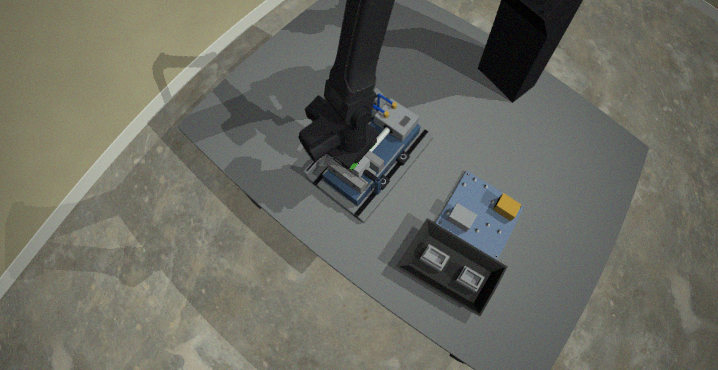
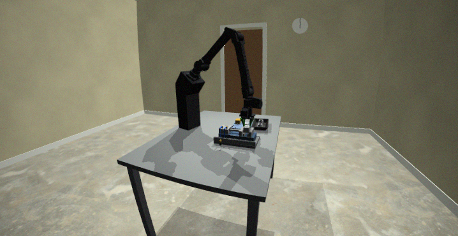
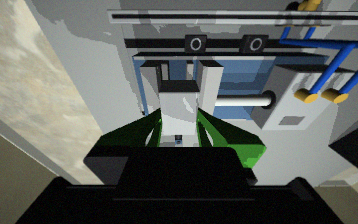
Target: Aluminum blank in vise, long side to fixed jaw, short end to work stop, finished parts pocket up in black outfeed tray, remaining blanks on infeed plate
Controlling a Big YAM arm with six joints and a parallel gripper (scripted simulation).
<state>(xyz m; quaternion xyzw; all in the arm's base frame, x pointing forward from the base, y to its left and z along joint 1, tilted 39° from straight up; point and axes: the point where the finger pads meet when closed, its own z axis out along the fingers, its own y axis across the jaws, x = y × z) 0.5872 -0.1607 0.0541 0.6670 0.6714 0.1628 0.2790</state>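
My gripper is now 4 cm above the fixed jaw and 3 cm short of it. The rest, counted from my hand: moving jaw: 4 cm below, 4 cm behind; then blue infeed plate: 33 cm to the left, 11 cm below, 10 cm behind; then white rod: 9 cm behind, 4 cm below, 1 cm to the left.
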